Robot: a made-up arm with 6 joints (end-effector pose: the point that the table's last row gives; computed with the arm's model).
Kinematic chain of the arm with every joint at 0, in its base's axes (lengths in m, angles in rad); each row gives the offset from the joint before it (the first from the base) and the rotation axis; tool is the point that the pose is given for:
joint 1: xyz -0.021 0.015 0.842 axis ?
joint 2: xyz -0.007 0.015 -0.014 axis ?
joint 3: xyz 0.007 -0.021 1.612 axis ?
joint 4: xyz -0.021 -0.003 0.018 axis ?
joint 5: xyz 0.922 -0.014 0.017 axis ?
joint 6: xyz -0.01 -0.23 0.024 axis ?
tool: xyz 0.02 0 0.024
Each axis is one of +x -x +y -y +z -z.
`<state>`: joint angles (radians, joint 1 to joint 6).
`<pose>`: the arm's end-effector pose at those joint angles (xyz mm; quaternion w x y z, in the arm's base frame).
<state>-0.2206 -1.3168 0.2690 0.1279 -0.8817 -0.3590</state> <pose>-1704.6 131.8 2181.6 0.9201 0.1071 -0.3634 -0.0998</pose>
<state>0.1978 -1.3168 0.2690 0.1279 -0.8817 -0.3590</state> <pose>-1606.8 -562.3 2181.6 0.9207 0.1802 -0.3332 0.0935</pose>
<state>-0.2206 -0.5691 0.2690 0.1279 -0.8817 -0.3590</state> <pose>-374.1 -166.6 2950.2 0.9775 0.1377 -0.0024 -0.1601</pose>
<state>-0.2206 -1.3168 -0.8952 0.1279 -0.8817 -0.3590</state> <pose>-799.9 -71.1 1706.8 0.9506 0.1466 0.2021 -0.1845</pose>
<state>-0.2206 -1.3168 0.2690 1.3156 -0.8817 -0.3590</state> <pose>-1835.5 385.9 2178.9 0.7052 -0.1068 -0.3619 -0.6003</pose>
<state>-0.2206 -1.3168 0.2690 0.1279 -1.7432 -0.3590</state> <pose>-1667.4 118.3 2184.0 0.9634 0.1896 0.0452 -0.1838</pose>
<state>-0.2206 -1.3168 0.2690 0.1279 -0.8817 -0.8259</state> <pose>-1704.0 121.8 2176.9 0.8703 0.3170 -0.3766 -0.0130</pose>
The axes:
joint 1: +z
joint 2: +y
joint 3: -y
joint 4: -x
joint 5: -y
joint 6: -x

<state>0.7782 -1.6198 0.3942 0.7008 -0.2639 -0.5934</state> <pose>-1482.1 -1662.7 1491.5 0.6047 0.3318 -0.7076 0.1535</pose>
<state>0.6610 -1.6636 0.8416 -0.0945 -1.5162 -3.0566</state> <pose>-1711.0 -1621.8 1220.0 0.1000 -0.8228 -0.3061 -0.4684</pose>
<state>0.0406 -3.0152 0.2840 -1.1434 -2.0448 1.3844</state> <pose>-1172.6 -127.8 -732.6 0.2188 -0.7950 -0.5525 -0.1221</pose>
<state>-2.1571 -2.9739 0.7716 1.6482 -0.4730 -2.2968</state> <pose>490.1 728.7 -1507.5 0.1463 -0.6976 -0.5032 0.4887</pose>
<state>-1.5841 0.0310 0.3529 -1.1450 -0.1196 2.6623</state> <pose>-156.0 -956.7 2550.4 0.4614 -0.5788 0.3938 -0.5449</pose>
